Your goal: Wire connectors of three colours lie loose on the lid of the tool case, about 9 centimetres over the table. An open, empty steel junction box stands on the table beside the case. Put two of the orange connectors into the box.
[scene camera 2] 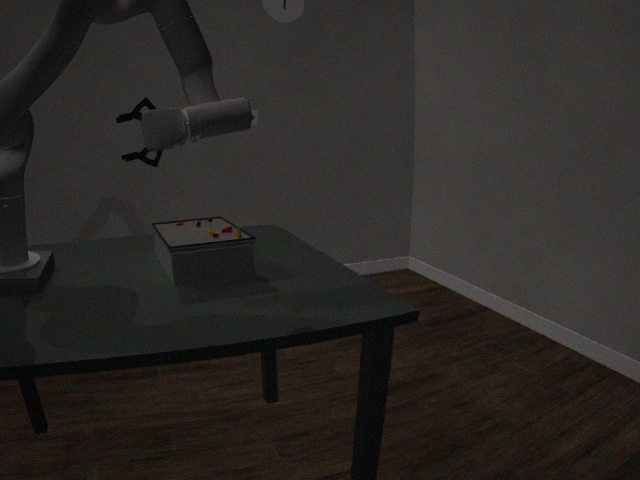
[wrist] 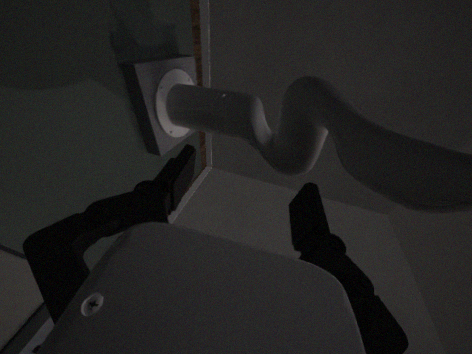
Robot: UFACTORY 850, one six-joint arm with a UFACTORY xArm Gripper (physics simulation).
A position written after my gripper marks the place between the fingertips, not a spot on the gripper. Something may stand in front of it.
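Observation:
Scene camera 2: my gripper (scene camera 2: pixel 118 139). Gripper also in the wrist view (wrist: pixel 247 177).

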